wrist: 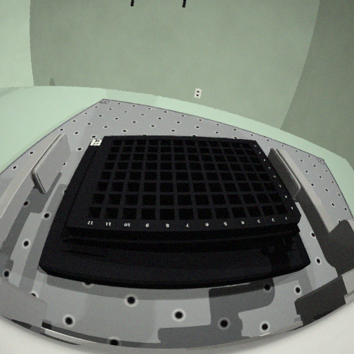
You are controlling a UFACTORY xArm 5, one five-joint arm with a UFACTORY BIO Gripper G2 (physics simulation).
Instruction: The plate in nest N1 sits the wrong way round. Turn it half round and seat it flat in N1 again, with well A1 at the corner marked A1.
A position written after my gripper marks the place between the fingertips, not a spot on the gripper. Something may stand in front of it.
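Visible here: a black nest [205, 266], a black well plate [140, 191] and my gripper [170, 146].
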